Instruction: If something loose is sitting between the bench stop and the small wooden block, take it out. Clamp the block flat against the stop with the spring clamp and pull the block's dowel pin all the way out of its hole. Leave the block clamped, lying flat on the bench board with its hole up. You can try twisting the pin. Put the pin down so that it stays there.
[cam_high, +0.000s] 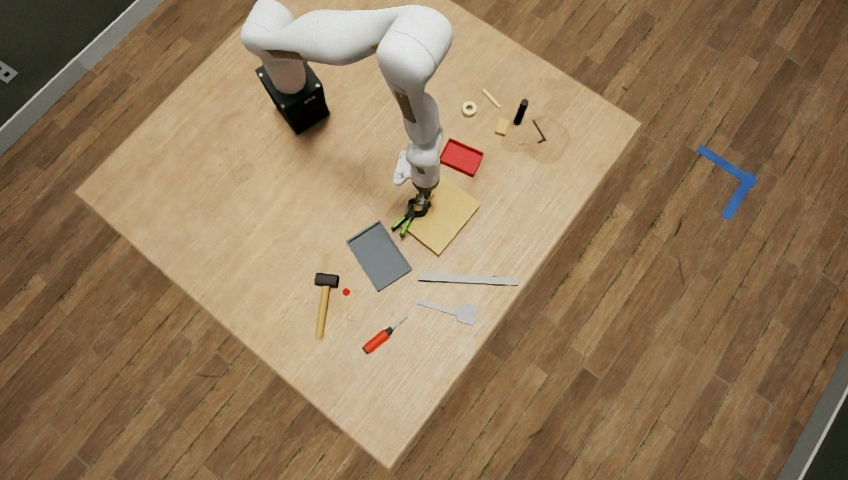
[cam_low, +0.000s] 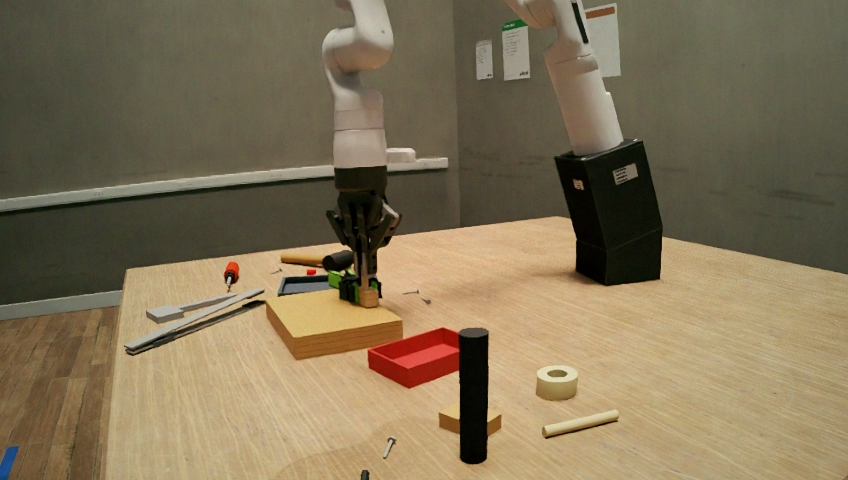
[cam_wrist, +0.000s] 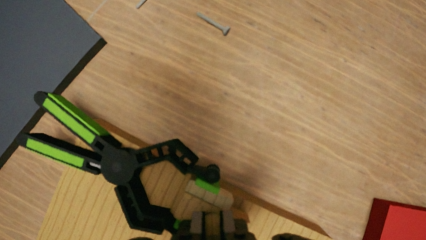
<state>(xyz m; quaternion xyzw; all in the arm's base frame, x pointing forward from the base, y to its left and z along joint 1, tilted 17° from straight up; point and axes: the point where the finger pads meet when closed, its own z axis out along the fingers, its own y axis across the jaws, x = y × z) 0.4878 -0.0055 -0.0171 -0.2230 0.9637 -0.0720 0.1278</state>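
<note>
My gripper is now 2 cm above the dowel pin. From my hand the other things lie so: wooden block 5 cm below; then tan bench board 6 cm ahead, 1 cm to the right, 7 cm below; then red tray 18 cm to the left, 8 cm below.
</note>
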